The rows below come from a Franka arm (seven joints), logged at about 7 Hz.
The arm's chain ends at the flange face. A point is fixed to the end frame.
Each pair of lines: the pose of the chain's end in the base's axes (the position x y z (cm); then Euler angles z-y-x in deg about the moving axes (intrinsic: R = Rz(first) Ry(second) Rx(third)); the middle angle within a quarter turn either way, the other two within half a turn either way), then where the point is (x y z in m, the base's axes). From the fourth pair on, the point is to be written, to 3 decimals.
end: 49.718 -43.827 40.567 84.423 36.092 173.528
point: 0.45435 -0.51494 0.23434
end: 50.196 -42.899 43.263 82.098 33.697 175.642
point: 0.45039 -0.49498 0.25927
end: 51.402 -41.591 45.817 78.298 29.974 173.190
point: 0.46810 -0.46957 0.27906
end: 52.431 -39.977 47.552 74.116 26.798 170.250
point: 0.486 -0.444 0.292
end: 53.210 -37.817 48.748 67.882 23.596 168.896
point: 0.498 -0.410 0.301
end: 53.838 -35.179 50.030 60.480 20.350 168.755
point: 0.506 -0.370 0.311
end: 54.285 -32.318 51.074 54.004 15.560 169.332
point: 0.516 -0.323 0.320
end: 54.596 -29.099 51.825 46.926 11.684 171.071
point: 0.524 -0.274 0.328
